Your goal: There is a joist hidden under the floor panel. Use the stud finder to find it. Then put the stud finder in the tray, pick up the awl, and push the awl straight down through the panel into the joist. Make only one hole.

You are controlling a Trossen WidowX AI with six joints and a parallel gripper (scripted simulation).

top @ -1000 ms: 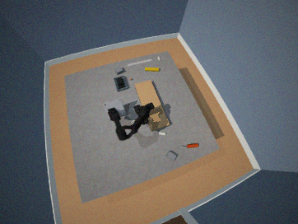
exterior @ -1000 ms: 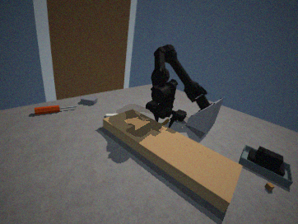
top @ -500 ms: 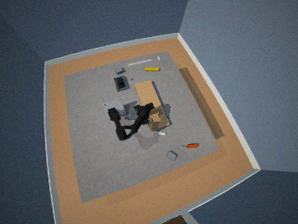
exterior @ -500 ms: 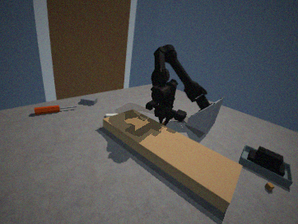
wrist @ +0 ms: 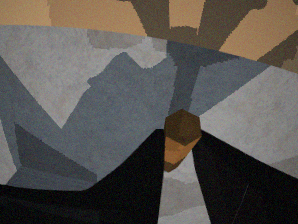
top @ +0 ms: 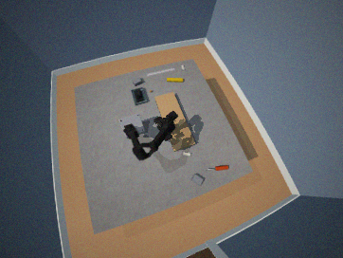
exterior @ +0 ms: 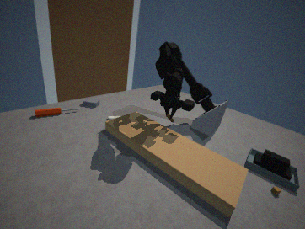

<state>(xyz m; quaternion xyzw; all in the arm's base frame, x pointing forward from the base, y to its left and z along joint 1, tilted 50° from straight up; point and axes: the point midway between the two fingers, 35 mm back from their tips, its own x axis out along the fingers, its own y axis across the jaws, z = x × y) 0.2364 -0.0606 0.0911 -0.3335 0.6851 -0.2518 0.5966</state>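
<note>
My gripper tip is now 4 cm past the awl, 1 cm to the left of it and 3 cm above it. Also, from my gripper tip: black stud finder 8 cm behind, 41 cm to the left, 2 cm below; small orange cube 4 cm ahead, 45 cm to the left, 6 cm below; tray 8 cm behind, 43 cm to the left, 5 cm below.
</note>
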